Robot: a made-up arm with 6 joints. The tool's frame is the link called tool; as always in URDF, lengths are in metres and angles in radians. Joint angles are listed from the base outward.
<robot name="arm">
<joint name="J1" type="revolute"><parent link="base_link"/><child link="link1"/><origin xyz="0 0 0.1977" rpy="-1.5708 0 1.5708"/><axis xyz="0 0 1"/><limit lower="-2.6" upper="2.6"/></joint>
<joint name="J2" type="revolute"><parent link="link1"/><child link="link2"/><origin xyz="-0.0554 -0.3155 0.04" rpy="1.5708 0 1.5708"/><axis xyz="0 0 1"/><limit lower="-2.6" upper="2.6"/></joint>
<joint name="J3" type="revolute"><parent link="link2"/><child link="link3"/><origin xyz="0.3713 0.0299 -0.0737" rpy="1.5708 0 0"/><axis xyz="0 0 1"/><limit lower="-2.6" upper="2.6"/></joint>
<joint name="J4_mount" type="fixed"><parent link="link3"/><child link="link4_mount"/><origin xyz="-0.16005 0.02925 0.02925" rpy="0 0 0"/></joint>
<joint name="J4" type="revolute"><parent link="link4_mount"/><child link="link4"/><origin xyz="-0.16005 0.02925 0.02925" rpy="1.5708 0 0"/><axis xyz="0 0 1"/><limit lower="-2.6" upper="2.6"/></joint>
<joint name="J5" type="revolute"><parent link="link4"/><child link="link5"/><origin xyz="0.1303 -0.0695 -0.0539" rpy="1.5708 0 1.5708"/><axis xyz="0 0 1"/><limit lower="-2.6" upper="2.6"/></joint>
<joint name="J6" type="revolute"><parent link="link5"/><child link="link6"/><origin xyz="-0.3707 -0.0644 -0.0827" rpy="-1.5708 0 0"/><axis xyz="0 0 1"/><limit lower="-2.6" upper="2.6"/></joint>
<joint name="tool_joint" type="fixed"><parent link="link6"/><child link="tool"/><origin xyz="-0.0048 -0.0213 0.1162" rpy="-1.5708 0 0"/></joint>
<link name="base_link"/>
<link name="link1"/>
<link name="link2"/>
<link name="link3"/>
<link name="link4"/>
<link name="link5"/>
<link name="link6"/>
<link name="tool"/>
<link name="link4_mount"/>
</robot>
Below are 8 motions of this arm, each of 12 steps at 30 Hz.
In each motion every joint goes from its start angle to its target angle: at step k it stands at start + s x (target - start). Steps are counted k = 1, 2, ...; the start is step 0. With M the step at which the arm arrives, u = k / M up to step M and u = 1 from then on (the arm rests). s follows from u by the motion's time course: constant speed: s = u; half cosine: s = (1 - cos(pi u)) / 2; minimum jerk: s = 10 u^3 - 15 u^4 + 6 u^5.
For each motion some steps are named. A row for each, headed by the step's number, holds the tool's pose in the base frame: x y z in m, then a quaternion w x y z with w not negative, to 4 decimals.
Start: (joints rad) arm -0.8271 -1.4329 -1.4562 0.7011 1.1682 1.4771
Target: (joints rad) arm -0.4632 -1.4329 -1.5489 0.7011 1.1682 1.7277
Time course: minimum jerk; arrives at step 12
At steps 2, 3, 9, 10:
2: 0.7047 -0.0371 0.2752 0.2846 0.5433 0.6320 0.4738
3: 0.7056 -0.0365 0.2743 0.2965 0.5460 0.6349 0.4592
9: 0.7148 -0.0345 0.2655 0.4399 0.5550 0.6459 0.2851
10: 0.7155 -0.0347 0.2650 0.4523 0.5538 0.6448 0.2701

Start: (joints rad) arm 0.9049 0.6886 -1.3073 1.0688 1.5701 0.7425
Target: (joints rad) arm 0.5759 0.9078 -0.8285 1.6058 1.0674 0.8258
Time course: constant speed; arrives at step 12
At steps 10, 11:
10: -0.4998 0.0344 -0.0452 0.6863 -0.2556 -0.6743 0.0942
11: -0.4919 0.0438 -0.0375 0.6916 -0.2281 -0.6798 0.0863

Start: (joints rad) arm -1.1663 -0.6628 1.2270 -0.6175 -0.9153 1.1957
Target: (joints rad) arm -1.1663 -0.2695 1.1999 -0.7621 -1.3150 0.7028
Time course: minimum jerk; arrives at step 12
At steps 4, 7, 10, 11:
4: 0.0457 -0.0929 -0.3935 0.0820 -0.8052 0.5854 -0.0481
7: 0.0186 -0.0739 -0.3838 0.0708 -0.8199 0.5438 -0.1647
10: -0.0041 -0.0587 -0.3714 0.0753 -0.8185 0.5163 -0.2403
11: -0.0065 -0.0571 -0.3699 0.0762 -0.8179 0.5138 -0.2473

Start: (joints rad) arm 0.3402 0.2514 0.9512 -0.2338 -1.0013 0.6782
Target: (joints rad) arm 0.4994 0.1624 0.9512 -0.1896 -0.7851 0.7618
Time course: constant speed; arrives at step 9
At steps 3, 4, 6, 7, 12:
3: -0.3379 -0.4573 0.4005 0.8205 0.4483 -0.2544 0.2470
4: -0.3412 -0.4507 0.4099 0.8273 0.4363 -0.2590 0.2414
6: -0.3476 -0.4364 0.4278 0.8397 0.4119 -0.2687 0.2302
7: -0.3508 -0.4288 0.4363 0.8455 0.3995 -0.2739 0.2246
12: -0.3569 -0.4127 0.4524 0.8560 0.3747 -0.2848 0.2138

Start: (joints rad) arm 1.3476 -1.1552 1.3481 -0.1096 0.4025 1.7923
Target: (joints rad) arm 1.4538 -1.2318 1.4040 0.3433 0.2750 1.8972
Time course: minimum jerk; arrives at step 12
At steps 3, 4, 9, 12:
3: -0.0875 -0.1617 0.5499 0.5023 0.2850 -0.7843 0.2265
4: -0.0747 -0.1582 0.5345 0.4830 0.3033 -0.7908 0.2220
9: 0.0123 -0.1164 0.4380 0.3533 0.4152 -0.8179 0.1842
12: 0.0258 -0.1071 0.4241 0.3331 0.4308 -0.8198 0.1772

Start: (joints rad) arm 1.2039 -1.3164 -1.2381 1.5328 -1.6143 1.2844
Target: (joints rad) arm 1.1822 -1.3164 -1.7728 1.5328 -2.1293 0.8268
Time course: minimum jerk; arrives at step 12
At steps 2, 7, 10, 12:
2: 0.0284 0.3994 0.2398 0.4418 0.5647 -0.2907 -0.6335
7: 0.1582 0.4496 0.0522 0.3732 0.7084 -0.4675 -0.3746
10: 0.2686 0.4533 -0.0169 0.3439 0.7281 -0.5501 -0.2216
12: 0.2827 0.4527 -0.0230 0.3408 0.7279 -0.5591 -0.2037

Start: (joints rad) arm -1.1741 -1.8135 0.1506 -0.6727 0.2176 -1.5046
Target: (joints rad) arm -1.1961 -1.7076 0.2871 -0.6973 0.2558 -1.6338
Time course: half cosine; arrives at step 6
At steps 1, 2, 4, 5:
1: -0.1697 0.0513 0.0951 0.7723 0.6028 0.1375 0.1461
2: -0.1813 0.0437 0.0851 0.7677 0.5994 0.1518 0.1684
4: -0.2112 0.0214 0.0576 0.7525 0.5875 0.1898 0.2290
5: -0.2213 0.0126 0.0474 0.7461 0.5822 0.2034 0.2510

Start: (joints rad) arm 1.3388 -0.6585 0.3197 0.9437 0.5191 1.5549
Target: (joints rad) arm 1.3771 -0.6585 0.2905 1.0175 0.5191 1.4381
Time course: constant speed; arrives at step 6
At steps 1, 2, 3, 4, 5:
1: 0.0377 -0.0172 0.0797 0.0788 0.0679 -0.9537 0.2821
2: 0.0437 -0.0177 0.0788 0.0829 0.0684 -0.9518 0.2873
3: 0.0496 -0.0182 0.0780 0.0870 0.0689 -0.9498 0.2924
4: 0.0555 -0.0186 0.0772 0.0912 0.0693 -0.9478 0.2976
5: 0.0614 -0.0190 0.0765 0.0953 0.0697 -0.9457 0.3029

